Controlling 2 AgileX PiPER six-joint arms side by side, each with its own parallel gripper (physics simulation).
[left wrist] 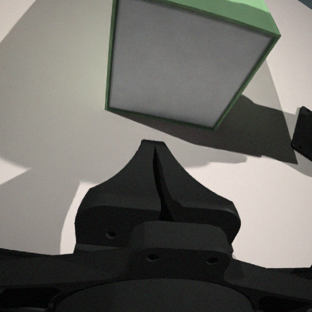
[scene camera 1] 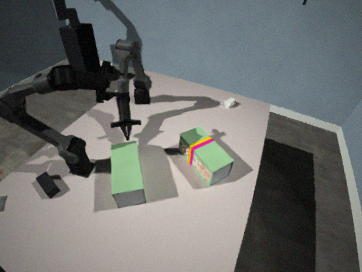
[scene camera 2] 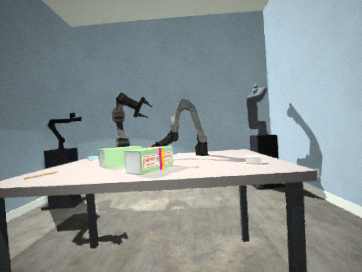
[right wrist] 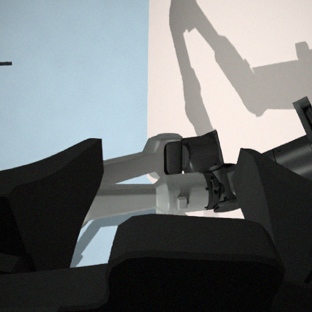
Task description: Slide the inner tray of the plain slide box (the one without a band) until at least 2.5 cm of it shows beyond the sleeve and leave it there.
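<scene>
The plain green slide box (scene camera 1: 126, 167) (scene camera 2: 112, 158) (left wrist: 240, 11) lies on the table. Its grey tray end (scene camera 1: 131, 198) (left wrist: 182, 65) looks flush with the sleeve's rim at both ends; no extended tray shows. My left gripper (scene camera 1: 127, 137) (left wrist: 150, 154) is shut and empty, pointing down close to the box's end, with a small gap to the end face in the left wrist view. In scene camera 2 it is mostly hidden behind the boxes. My right gripper (scene camera 2: 147, 109) is open and empty, raised high away from the box.
A green box with a yellow and magenta band (scene camera 1: 217, 155) (scene camera 2: 149, 161) lies beside the plain one. A small white block (scene camera 1: 230, 103) (scene camera 2: 253, 160) lies farther off. A black block (scene camera 1: 48, 185) and the right arm's base (scene camera 1: 78, 157) stand beyond the plain box's other side.
</scene>
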